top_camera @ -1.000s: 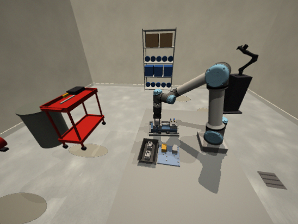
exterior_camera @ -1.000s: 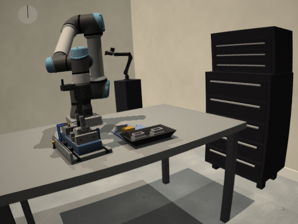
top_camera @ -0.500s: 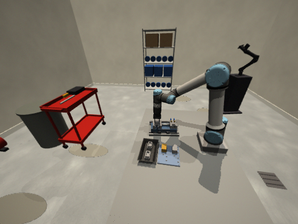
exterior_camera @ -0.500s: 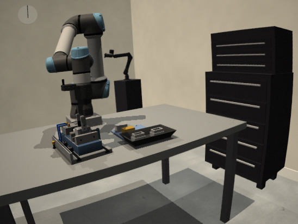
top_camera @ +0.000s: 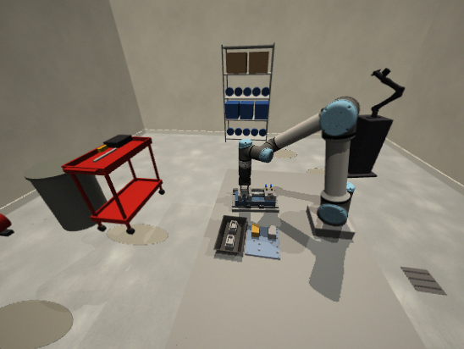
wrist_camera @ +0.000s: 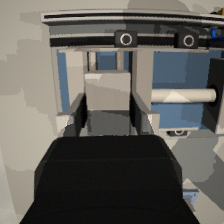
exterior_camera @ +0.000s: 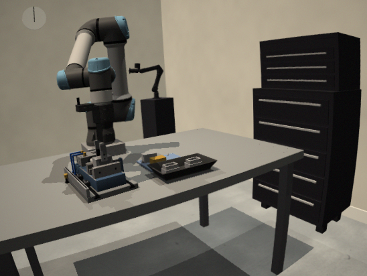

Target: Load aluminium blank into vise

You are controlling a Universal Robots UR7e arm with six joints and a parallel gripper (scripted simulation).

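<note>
Right now my hand is 30 mm above the aluminium blank. The rest, counted from my hand: brass blank (270 mm to the left, 100 mm below, 40 mm behind); vise (90 mm below, 70 mm behind, 10 mm to the left).
</note>
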